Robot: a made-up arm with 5 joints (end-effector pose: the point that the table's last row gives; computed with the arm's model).
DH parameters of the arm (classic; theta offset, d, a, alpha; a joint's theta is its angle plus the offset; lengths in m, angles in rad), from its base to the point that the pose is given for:
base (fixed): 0 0 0.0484 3.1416
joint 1: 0 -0.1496 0.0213 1.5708
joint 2: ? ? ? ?
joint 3: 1.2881 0 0.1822 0
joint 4: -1.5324 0.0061 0 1.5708
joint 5: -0.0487 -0.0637 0 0
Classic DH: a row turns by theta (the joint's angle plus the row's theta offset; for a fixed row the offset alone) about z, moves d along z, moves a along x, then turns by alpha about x.
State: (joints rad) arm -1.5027 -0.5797 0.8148 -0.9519 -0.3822
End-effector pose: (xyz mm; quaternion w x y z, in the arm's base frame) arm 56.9 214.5 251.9 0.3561 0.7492 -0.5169 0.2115
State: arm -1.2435 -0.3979 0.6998 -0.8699 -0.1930
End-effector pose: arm 118.3 224.8 236.9 0.4216 0.5930 -0.6460 0.2308
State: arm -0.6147 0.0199 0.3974 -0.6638 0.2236
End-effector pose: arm 272.7 165.8 195.9 0.5675 0.1720 -0.7697 0.2365
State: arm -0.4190 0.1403 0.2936 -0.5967 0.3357
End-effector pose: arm 311.2 123.7 184.0 0.6074 0.0503 -0.7606 0.2238
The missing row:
joint 2: -1.3265 0 0.1017 0
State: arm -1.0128 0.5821 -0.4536 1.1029 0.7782
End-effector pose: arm 201.4 256.7 142.0 0.6347 0.0238 -0.1672 0.7541
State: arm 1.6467 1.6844 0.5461 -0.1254 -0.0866
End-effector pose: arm 56.1 21.4 -89.0 0.6063 0.1810 0.1921 -0.7501
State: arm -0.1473 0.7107 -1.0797 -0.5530 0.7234
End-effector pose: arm 354.2 51.5 331.3 0.2922 -0.2471 -0.9151 0.1273
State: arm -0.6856 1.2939 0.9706 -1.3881 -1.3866
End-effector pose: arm 85.3 38.1 -40.5 0.8750 0.2969 -0.1662 -0.3443
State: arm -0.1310 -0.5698 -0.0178 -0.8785 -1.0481
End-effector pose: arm 189.5 24.7 416.1 0.0463 0.5753 -0.8163 -0.0243
